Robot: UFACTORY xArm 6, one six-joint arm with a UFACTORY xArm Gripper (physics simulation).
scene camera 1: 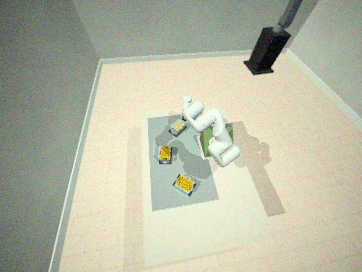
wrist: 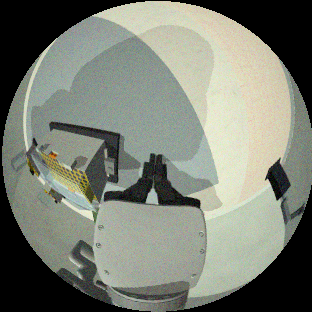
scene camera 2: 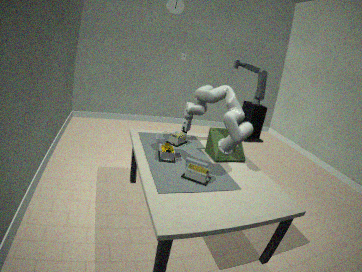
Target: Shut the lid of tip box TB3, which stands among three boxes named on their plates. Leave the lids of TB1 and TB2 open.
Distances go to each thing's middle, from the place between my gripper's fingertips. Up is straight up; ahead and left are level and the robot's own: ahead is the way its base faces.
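Scene:
Position of the clear lid (wrist: 73,184) relative to my hand: 70 mm above, 90 mm to the left of it, 90 mm ahead of it.

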